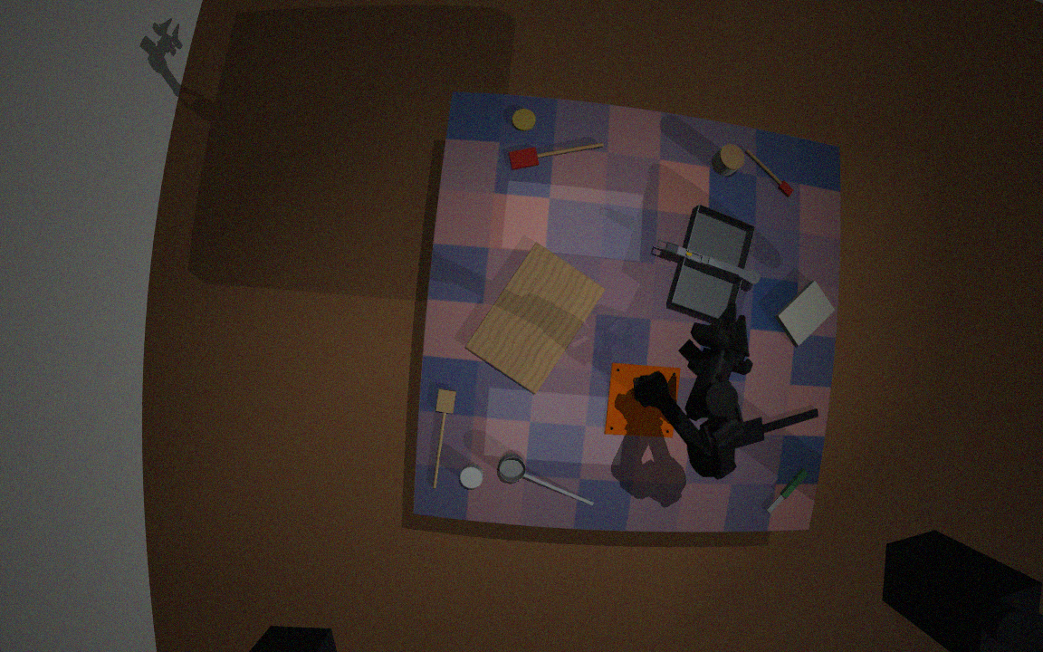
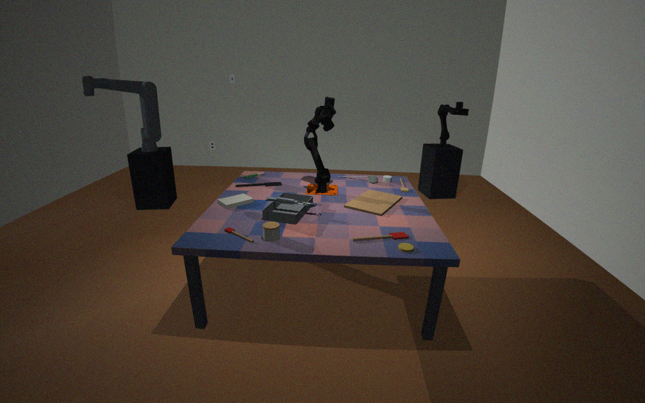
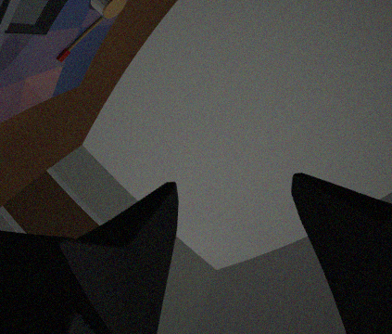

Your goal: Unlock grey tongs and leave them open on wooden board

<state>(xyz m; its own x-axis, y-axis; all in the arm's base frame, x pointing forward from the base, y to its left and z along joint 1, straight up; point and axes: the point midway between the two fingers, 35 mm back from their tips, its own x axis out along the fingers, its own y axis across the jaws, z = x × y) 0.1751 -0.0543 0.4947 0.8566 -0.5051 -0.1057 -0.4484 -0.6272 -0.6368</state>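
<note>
The yellow lock piece is 170 mm ahead of my gripper tip, 80 mm to the right of it and 430 mm below it. The rest, counted from my gripper tip: grey roasting tin: 130 mm ahead, 160 mm to the right, 470 mm below; then wooden board: 30 mm ahead, 370 mm to the left, 490 mm below; then white block: 40 mm behind, 480 mm to the right, 480 mm below.
</note>
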